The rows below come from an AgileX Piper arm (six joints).
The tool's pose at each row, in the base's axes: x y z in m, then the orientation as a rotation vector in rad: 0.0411, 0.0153, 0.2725, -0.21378, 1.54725, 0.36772; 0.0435, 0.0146, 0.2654, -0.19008, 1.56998, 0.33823; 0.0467, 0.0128, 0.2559, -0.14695, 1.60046, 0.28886; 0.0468, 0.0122, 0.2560, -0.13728, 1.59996, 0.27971; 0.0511, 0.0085, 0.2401, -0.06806, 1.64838, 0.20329; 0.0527, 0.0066, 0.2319, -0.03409, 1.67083, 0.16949; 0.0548, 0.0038, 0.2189, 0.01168, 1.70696, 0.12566; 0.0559, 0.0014, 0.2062, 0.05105, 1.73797, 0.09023; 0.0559, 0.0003, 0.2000, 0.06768, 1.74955, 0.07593
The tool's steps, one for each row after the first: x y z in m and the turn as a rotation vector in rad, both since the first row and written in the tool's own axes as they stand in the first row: 0.0070, -0.0022, 0.0018, 0.03574, 0.01775, -0.00060; 0.0162, -0.0059, 0.0040, 0.09669, 0.04030, -0.00056; 0.0160, -0.0065, 0.0039, 0.10849, 0.03829, -0.00055; 0.0314, -0.0130, 0.0062, 0.20361, 0.07651, 0.00187; 0.0394, -0.0161, 0.0068, 0.24748, 0.09479, 0.00540; 0.0520, -0.0207, 0.0075, 0.30543, 0.12604, 0.01249; 0.0644, -0.0246, 0.0074, 0.35339, 0.15354, 0.02018; 0.0705, -0.0262, 0.0069, 0.37304, 0.16382, 0.02362
